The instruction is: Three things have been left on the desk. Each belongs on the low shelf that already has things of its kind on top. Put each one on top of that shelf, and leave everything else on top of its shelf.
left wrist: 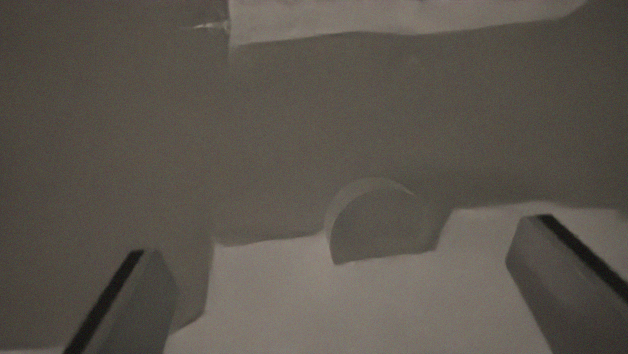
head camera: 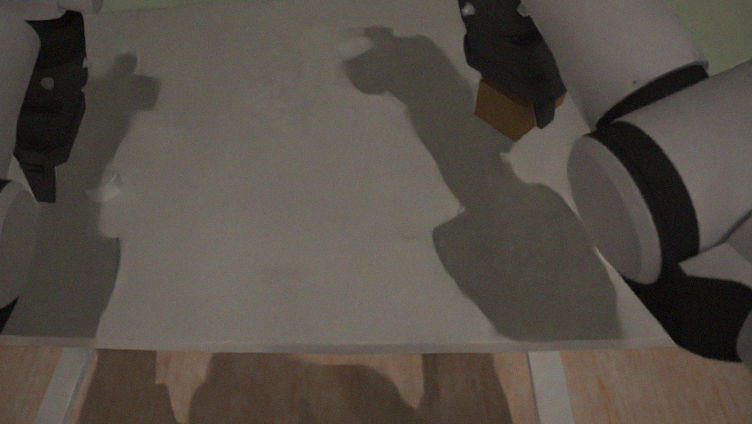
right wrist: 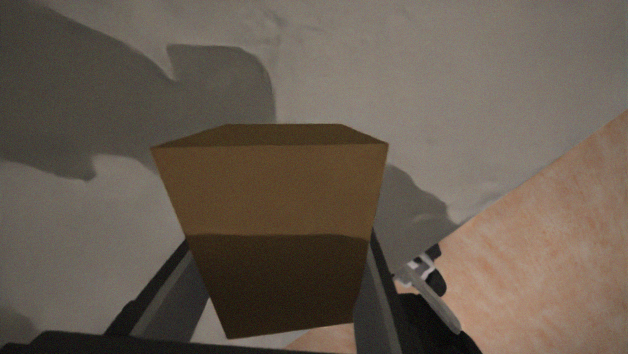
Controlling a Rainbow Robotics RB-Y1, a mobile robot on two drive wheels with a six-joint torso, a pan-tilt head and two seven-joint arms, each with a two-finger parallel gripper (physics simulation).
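Places are measured from the robot's base along level axes (x right, y back, z down), in millimetres.
Pixels of known places: left gripper, fingertip midpoint: (left wrist: 338,254) (head camera: 58,166); right gripper, fingertip midpoint: (head camera: 519,106) (right wrist: 295,211).
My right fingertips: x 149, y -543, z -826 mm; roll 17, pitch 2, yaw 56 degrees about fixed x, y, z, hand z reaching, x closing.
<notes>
Behind a point stands the place of what it marks.
A brown-orange box (head camera: 502,110) {x 121, y -513, z -845 mm} (right wrist: 272,190) {x 174, y -567, z -871 mm} is held in my right gripper (head camera: 537,113) {x 149, y -543, z -826 mm} (right wrist: 280,240) {x 149, y -543, z -826 mm}, which is shut on it above the pale grey desk (head camera: 263,210) {x -161, y -494, z -721 mm} (right wrist: 475,90) {x 338, y -456, z -721 mm}. The box fills the space between the fingers in the right wrist view. My left gripper (head camera: 44,192) (left wrist: 338,254) {x -409, y -517, z -794 mm} is open, with nothing between its fingers, above the left part of the desk. The low shelves and the things of the same kind do not show in these views.
The desk's near edge (head camera: 315,348) {x -84, y -314, z -710 mm} runs across the lower head camera view, with wood-patterned floor (head camera: 658,384) {x 645, y -494, z -1 mm} (right wrist: 565,240) {x 840, y 1445, z -1 mm} beyond it. Pale strips (head camera: 550,389) lie at the floor. Dark arm shadows fall on the desk. Green surface shows at the top right.
</notes>
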